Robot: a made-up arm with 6 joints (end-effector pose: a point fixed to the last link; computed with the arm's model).
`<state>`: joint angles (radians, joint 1 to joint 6).
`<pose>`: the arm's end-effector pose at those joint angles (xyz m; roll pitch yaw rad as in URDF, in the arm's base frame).
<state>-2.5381 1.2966 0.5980 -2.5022 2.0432 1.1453</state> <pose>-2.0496 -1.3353 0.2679 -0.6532 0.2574 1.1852</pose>
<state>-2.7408 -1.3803 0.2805 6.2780 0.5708 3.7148</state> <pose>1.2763 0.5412 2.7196 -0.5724 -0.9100 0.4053</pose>
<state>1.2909 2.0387 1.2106 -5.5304 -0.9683 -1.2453</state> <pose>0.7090 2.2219 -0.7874 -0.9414 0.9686 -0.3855</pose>
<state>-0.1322 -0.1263 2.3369 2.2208 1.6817 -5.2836</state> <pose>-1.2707 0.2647 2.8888 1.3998 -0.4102 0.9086</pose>
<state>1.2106 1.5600 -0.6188 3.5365 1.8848 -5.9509</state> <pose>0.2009 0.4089 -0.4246 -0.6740 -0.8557 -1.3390</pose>
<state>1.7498 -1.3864 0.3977 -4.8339 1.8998 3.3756</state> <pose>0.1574 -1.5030 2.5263 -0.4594 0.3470 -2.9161</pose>
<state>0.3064 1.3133 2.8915 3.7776 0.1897 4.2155</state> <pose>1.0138 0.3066 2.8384 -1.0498 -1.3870 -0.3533</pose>
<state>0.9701 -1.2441 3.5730 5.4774 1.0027 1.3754</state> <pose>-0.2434 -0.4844 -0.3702 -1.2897 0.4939 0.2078</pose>
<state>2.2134 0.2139 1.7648 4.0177 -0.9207 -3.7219</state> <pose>-0.1564 0.0865 3.6240 -2.5419 -0.6627 -1.8161</pose>
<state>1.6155 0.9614 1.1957 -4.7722 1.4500 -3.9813</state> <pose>-0.2332 2.5528 2.0633 2.1843 -0.0858 3.0823</pose>
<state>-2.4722 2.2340 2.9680 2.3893 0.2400 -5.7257</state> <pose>-1.6921 -1.3637 1.4047 -3.0621 -0.5489 -2.2806</pose>
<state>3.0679 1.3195 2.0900 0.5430 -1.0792 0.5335</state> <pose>-2.3284 0.2267 2.3410 -0.9227 0.2145 2.5829</pose>
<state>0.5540 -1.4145 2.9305 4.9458 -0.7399 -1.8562</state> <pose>-1.2726 -0.6948 -0.5645 -0.8170 0.6857 2.6843</pose>
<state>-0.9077 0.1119 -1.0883 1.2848 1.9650 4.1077</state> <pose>0.7000 -0.7235 0.6531 1.7753 -0.4694 0.5466</pose>
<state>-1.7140 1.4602 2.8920 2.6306 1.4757 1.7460</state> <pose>-0.1431 -1.4018 2.5634 1.4634 0.0263 -1.2053</pose>
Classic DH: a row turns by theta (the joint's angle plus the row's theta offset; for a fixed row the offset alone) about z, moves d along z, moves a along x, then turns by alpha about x. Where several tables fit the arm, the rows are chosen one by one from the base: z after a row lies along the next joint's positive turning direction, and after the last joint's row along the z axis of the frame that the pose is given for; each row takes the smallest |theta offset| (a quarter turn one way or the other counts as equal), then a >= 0, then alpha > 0; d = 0 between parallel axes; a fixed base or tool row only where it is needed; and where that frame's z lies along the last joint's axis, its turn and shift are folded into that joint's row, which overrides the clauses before.
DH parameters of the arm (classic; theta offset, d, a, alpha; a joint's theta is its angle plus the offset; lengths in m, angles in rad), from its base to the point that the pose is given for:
joint 1: 0 0.862 0.127 -1.5708
joint 2: -1.5708 0 1.142 3.1416
joint 3: 0 0 0.178 -1.5708
joint 4: 0 -1.569 0 1.5708
joint 5: 0 0 0 -1.5708
joint 6: 1.5708 -0.12 0 1.5708
tool (fixed): -1.5708 0 0 0

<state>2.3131 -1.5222 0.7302 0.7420 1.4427 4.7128</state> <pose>1.4402 -1.6890 1.9804 -2.0454 0.3698 -1.6306</pose>
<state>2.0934 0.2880 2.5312 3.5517 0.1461 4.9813</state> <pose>0.3687 -0.6261 3.1764 0.7988 -1.0297 -0.9352</pose>
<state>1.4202 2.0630 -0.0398 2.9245 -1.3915 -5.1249</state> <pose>0.1121 0.5691 -1.1970 1.8405 0.6959 1.1404</pose>
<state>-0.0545 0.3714 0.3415 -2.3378 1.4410 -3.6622</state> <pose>2.1203 -0.2015 1.9742 -0.9668 0.7638 -1.4741</pose>
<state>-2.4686 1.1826 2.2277 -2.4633 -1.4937 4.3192</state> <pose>-1.3150 -1.1442 2.7955 2.3256 -0.4737 -0.1066</pose>
